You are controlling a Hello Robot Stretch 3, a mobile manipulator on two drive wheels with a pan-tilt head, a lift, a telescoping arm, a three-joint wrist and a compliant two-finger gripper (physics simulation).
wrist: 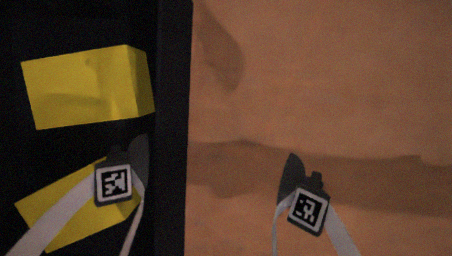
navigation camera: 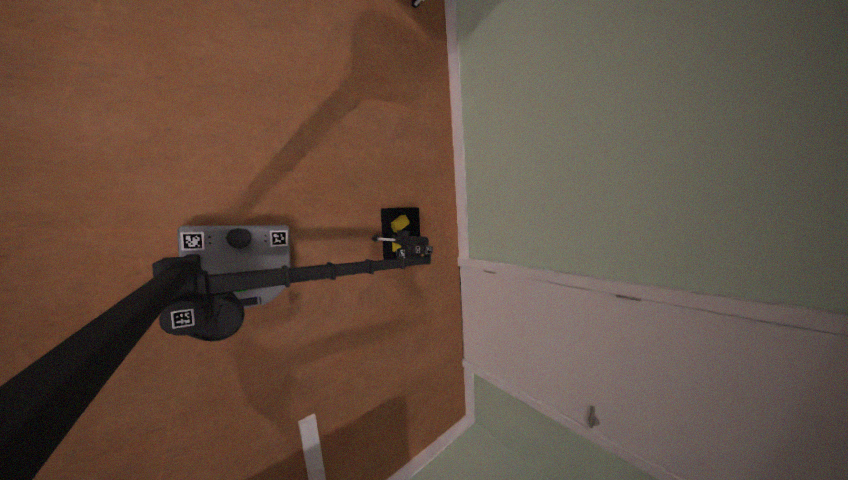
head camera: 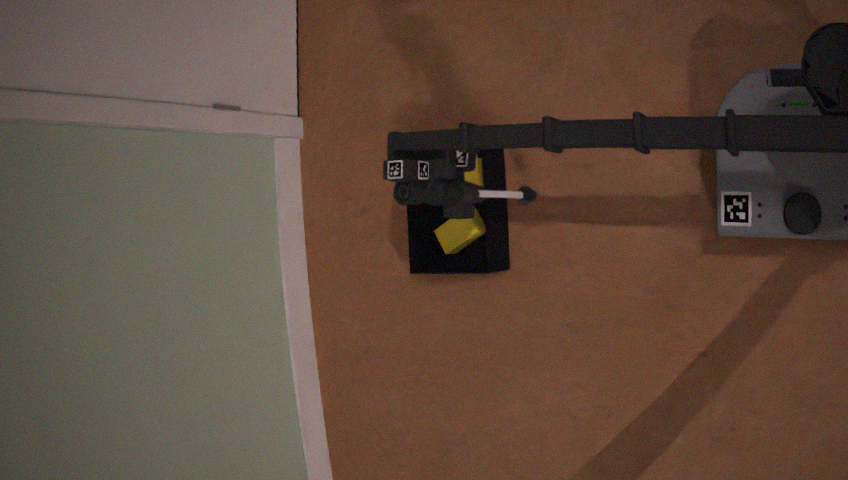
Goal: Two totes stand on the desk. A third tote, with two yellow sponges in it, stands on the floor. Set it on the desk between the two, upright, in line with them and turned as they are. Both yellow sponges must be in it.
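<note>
A black tote (head camera: 497,249) (navigation camera: 386,214) (wrist: 172,100) stands upright on the floor. One yellow sponge (head camera: 474,172) (navigation camera: 395,246) (wrist: 85,87) and a second, more slanted yellow sponge (head camera: 458,234) (navigation camera: 399,223) (wrist: 50,200) lie inside it. My gripper (head camera: 497,198) (navigation camera: 387,239) (wrist: 216,163) is open and points down at the tote's robot-side long wall. In the wrist view one finger is over the inside, covering part of the slanted sponge, and the other is over the floor outside; the wall lies between them. The finger on the inner side is hidden in the head view. The desk's two totes do not show.
My base (head camera: 767,178) (navigation camera: 235,258) stands on the floor, with the arm (head camera: 595,133) (navigation camera: 351,268) stretched across to the tote. A green wall (head camera: 136,297) (navigation camera: 624,148) and a pale door (head camera: 148,53) (navigation camera: 595,339) stand beyond the tote. A white strip (navigation camera: 311,446) shows at the bottom of the navigation view.
</note>
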